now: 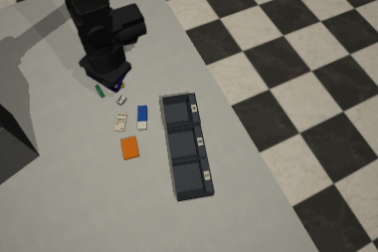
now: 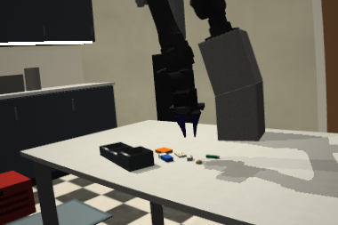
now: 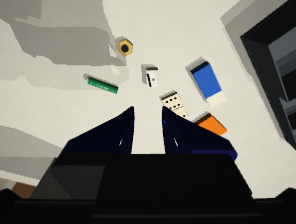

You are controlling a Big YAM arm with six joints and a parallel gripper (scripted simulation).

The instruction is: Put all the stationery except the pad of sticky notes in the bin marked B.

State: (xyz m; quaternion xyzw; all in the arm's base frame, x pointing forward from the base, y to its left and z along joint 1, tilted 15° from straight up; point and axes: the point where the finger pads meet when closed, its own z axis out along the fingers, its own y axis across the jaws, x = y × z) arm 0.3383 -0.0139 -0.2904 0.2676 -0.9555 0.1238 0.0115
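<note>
Now: hand 7 cm above the binder clip and 1 cm short of it. Also, from my hand: domino 7 cm below, 6 cm to the right, 2 cm behind; then brass nut 8 cm below, 5 cm to the left, 2 cm ahead; then green stick 7 cm below, 5 cm to the left, 4 cm behind.
</note>
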